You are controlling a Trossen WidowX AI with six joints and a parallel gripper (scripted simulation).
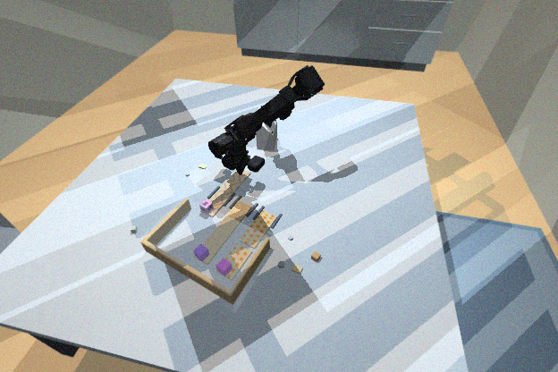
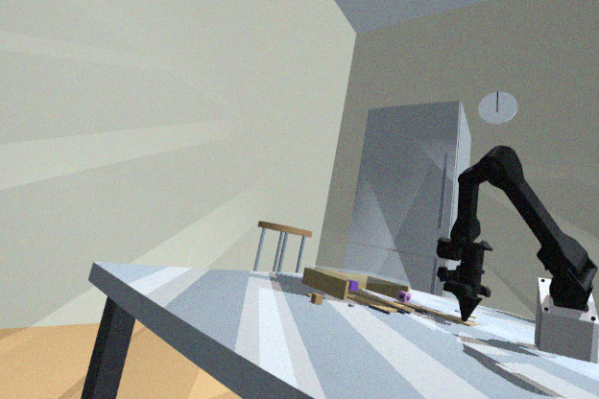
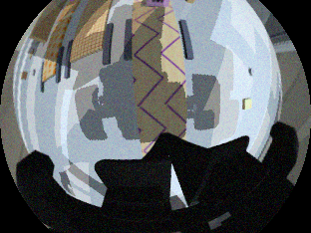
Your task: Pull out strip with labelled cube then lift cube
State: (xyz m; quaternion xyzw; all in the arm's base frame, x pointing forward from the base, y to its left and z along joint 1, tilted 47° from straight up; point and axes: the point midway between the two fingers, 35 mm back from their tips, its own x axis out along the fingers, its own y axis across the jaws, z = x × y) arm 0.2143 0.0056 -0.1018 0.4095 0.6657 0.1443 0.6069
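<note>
My gripper tip is now 8 cm short of the zigzag-patterned strip and 3 cm to the left of it. From my gripper tip the other things lie so: tan block: 32 cm ahead, 29 cm to the left; then purple labelled cube: 18 cm ahead, 8 cm to the right, 2 cm above.
</note>
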